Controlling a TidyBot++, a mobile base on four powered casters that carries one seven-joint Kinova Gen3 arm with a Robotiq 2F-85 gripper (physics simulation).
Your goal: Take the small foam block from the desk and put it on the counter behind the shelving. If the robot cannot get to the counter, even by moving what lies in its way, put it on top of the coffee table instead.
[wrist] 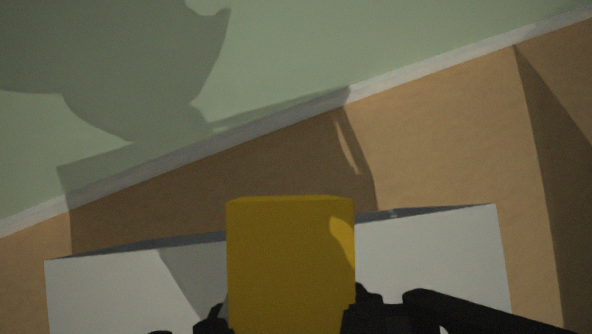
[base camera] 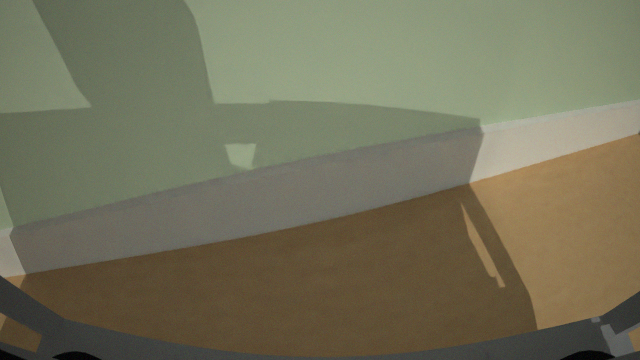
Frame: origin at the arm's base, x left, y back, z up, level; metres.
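Where they show: gripper, fingertip midpoint: [wrist: 288,302].
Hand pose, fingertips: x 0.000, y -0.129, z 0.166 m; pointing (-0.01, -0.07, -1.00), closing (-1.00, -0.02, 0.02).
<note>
Things, the pixels of their centre, and the offset from my fingertips. "*": a spot on its surface instead. Level surfaces: height alone.
- yellow foam block at the middle of its body: [wrist: 289,299] dx +0.000, dy -0.006, dz +0.018 m
- pale baseboard at a spot on its surface: [base camera: 550,135] * dx -0.331, dy -0.308, dz -0.504 m
- floor at its surface level: dz -0.562 m
A yellow foam block [wrist: 290,250] is held between the black fingers of my gripper [wrist: 288,302], at the bottom middle of the wrist view. The gripper is shut on it. The block is upright in the view and hangs over the robot's own white base top [wrist: 430,250]. The lower end of the block is cut off by the view's edge. The desk, the counter, the shelving and the coffee table do not show in either view.
A green wall [base camera: 400,60] [wrist: 300,55] with a pale baseboard [base camera: 550,135] [wrist: 425,65] runs slantwise close ahead of the base, nearer on the right side of the floor [base camera: 300,280] [wrist: 450,140] in neither view than I can tell. The robot's shadow falls on wall and floor. Another shadow lies at the right in the wrist view.
</note>
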